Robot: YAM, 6 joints.
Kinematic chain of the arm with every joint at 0, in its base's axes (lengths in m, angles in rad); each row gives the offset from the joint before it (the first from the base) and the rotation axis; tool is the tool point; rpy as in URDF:
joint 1: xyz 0 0 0.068 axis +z
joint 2: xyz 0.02 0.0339 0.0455 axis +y
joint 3: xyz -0.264 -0.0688 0 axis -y
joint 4: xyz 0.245 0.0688 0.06 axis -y
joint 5: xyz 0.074 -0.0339 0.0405 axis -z
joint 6: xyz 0.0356 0 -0.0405 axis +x
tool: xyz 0 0 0 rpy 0 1.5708 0
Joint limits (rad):
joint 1: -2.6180..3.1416
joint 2: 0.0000..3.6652
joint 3: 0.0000..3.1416
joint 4: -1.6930..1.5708
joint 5: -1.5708..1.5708
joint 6: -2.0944..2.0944
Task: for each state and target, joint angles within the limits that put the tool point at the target. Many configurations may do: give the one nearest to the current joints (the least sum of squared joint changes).
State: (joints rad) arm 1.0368 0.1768 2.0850 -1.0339 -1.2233 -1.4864
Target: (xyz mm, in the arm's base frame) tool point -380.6 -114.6 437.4
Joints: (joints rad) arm 0.3761 0.2431 2.3719 -0.7997 -1.2026 -1.4864
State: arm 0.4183 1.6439 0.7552 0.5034 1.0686 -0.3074
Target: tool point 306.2 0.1 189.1
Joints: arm 0.1042 1.5755 0.6822 0.4928 1.1012 -0.3074
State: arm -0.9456 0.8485 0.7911 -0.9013 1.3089 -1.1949
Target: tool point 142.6 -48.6 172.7
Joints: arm -0.1086 1.1049 0.5020 -0.8560 1.1753 -1.1949
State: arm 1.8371 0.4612 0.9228 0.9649 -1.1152 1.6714
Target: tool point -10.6 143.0 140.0
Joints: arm 1.4228 0.8677 0.0000 0.5670 -1.0905 1.6714
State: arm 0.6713 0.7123 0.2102 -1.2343 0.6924 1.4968
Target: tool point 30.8 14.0 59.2
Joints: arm 0.7914 0.9655 0.0000 -0.8585 0.3459 1.4968
